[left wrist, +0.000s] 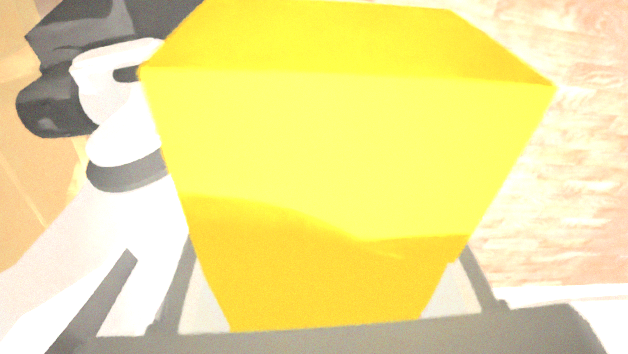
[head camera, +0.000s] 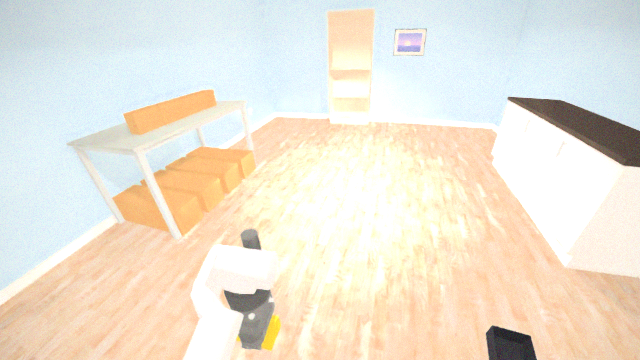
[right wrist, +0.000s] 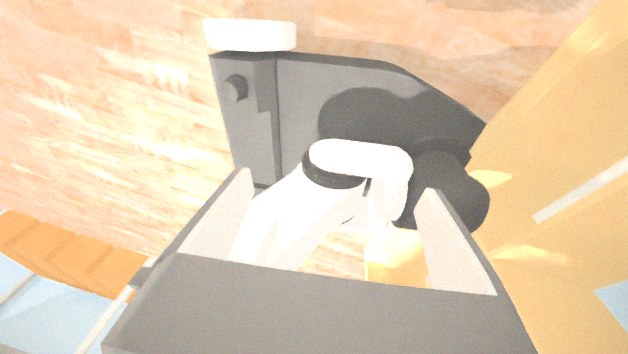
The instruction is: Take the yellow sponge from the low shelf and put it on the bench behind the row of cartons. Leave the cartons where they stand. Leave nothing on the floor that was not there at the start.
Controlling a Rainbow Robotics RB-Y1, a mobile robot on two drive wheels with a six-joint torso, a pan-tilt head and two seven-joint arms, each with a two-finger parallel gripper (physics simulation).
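Places are measured from the robot's base along level axes (x ahead, y left, z up), in centimetres.
Pixels of known places: left gripper, fingertip midpoint: (head camera: 262, 333); right gripper, fingertip midpoint: (right wrist: 334, 189).
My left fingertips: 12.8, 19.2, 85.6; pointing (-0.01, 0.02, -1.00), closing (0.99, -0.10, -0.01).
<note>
For each thing: its middle in the pictures, then the offset to it from my left fingertips, as dx, dy, dz. "*": a spot on its surface instead. Level surfaces: height alone.
- yellow sponge, body centre: (left wrist: 324, 204) (head camera: 256, 328) +0.3, +1.3, +2.2
- bench, its level: dz +5.9
- low shelf, its level: dz -77.6
- black tray, surface spot: (head camera: 510, 345) * +31.8, -118.2, -85.2
The yellow sponge (head camera: 272, 332) (left wrist: 325, 150) is held in my left gripper (head camera: 259, 344) (left wrist: 325, 260), which is shut on it, above the floor and well in front of the bench (head camera: 100, 137) in the head view. The bench stands against the wall at the left. A row of orange cartons (head camera: 170, 112) stands on its top and hides the strip behind it. My right gripper (right wrist: 334, 189) is open, with no object between its fingers. The low shelf (right wrist: 555, 130) shows at the right of the right wrist view.
Larger orange boxes (head camera: 182, 185) (right wrist: 75, 252) stand under the bench, between its legs. A black tray (head camera: 510, 345) shows at the head view's lower right. A white cabinet (head camera: 555, 175) with a dark top stands at the right, and a tall shelf unit (head camera: 329, 65) at the back wall.
</note>
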